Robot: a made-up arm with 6 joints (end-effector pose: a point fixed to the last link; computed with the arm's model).
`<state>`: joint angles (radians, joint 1 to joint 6).
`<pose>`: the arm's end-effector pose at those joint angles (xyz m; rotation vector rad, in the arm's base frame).
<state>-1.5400 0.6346 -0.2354 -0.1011 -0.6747 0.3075</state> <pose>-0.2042 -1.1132 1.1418 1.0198 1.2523 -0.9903</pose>
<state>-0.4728 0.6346 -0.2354 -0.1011 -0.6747 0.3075</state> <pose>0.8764 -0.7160 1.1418 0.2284 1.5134 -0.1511</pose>
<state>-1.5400 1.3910 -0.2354 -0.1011 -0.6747 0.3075</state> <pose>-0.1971 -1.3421 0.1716 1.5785 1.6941 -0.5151</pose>
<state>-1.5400 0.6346 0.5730 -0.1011 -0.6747 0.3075</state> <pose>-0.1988 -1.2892 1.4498 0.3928 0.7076 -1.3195</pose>
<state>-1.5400 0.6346 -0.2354 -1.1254 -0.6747 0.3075</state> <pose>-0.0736 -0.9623 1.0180 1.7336 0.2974 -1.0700</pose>
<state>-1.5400 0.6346 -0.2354 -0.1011 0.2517 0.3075</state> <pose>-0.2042 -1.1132 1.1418 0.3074 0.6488 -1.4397</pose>
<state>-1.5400 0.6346 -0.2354 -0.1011 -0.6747 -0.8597</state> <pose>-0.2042 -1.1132 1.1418 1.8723 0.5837 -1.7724</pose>
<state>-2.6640 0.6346 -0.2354 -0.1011 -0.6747 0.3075</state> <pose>-1.0921 -0.2968 1.1418 1.7689 0.5968 -1.8081</pose>
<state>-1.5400 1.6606 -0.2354 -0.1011 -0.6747 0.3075</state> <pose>-0.2002 -1.2415 -0.1770 1.7661 1.8296 -0.3022</pose>
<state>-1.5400 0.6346 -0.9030 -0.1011 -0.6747 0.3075</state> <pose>-0.2129 -0.8321 1.0507 1.5151 1.6467 -0.5799</pose>
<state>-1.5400 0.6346 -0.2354 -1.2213 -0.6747 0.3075</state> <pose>-0.0527 -0.9548 1.0122 1.7874 0.1975 -1.0666</pose>
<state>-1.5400 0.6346 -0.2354 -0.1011 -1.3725 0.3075</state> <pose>-0.2042 -1.1132 1.1418 1.5166 1.6293 -0.4917</pose>
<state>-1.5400 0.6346 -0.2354 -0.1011 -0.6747 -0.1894</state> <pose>-0.2042 -1.1132 1.1418 1.3970 1.0242 -1.3381</pose>
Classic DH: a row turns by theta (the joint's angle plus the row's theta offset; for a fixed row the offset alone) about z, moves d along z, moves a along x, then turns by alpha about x. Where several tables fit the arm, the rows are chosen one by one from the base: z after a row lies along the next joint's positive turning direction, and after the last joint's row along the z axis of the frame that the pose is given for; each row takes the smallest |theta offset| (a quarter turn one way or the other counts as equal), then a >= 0, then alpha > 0; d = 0 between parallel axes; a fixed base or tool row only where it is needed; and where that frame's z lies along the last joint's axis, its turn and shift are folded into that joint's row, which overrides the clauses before.
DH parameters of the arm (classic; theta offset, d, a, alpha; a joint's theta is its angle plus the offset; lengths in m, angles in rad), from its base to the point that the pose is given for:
joint 1: 0 0.3684 0 -1.5708
joint 2: -1.5708 0 1.4073 3.1416
joint 3: 0 0 0 -1.5708
joint 4: 0 -0.4505 0 1.5708
joint 5: 0 0.2396 0 -1.5708
joint 6: 1.5708 0 0 1.5708
tool (fixed): -1.5708 0 0 0

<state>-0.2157 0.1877 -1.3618 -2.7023 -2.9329 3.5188</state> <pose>0.2128 0.1754 1.2984 -0.1677 -1.3885 -0.0685</pose>
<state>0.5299 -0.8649 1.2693 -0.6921 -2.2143 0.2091</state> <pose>-0.9269 -0.7568 1.7439 -0.6020 -0.1449 1.0933</pose>
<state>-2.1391 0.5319 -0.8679 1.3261 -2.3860 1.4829</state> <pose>-0.5976 -0.8280 1.1769 -1.7010 -1.7556 -1.9412</pose>
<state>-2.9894 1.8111 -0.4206 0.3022 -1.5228 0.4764</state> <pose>-1.1681 0.0523 -0.3659 2.4420 0.3688 0.9348</pose>
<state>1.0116 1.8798 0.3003 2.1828 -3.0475 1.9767</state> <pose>0.6965 1.3724 -0.5118 0.9699 -1.2657 0.8944</pose>
